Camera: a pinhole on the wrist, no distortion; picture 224 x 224 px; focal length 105.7 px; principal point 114.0 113.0 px. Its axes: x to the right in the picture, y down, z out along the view. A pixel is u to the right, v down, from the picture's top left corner.
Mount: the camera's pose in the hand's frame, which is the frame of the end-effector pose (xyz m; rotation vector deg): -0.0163 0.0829 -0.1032 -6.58 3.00 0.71
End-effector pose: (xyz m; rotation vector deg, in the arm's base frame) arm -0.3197 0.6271 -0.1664 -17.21 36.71 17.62
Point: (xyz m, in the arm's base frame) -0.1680 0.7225 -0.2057
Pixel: 204.0 75.0
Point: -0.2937 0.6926 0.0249
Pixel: 80.5 75.1
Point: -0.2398 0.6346 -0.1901
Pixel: 187.3 12.2
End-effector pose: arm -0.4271 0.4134 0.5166 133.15 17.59 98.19
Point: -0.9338 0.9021 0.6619
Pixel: behind the camera
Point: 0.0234 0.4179 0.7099
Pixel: 178.3 97.0
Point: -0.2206 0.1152 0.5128
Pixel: 103.7 164.7
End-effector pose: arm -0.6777 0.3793 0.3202 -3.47 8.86 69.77
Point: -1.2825 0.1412 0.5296
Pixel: outside the picture
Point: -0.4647 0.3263 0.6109
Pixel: 105.6 16.2
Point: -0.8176 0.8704 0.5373
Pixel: 210.1 158.2
